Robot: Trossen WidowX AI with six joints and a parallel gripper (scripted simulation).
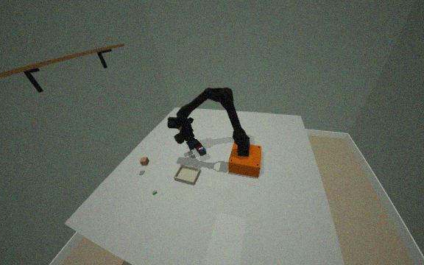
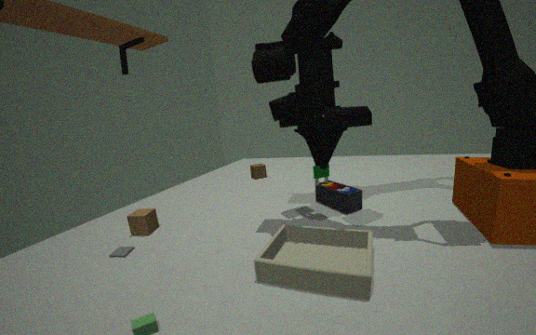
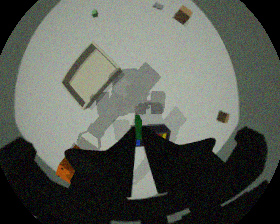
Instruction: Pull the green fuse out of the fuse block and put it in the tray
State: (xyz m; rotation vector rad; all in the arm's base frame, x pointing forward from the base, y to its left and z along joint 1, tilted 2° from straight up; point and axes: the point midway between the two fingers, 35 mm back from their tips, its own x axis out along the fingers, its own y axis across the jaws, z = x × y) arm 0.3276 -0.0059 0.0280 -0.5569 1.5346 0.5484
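The tray lies 15 cm to the left of my gripper tip and 9 cm below it. Round my gripper tip: tan cube: 34 cm ahead, 9 cm to the left, 8 cm below; green block: 29 cm to the left, 15 cm ahead, 9 cm below; green fuse: 1 cm below.
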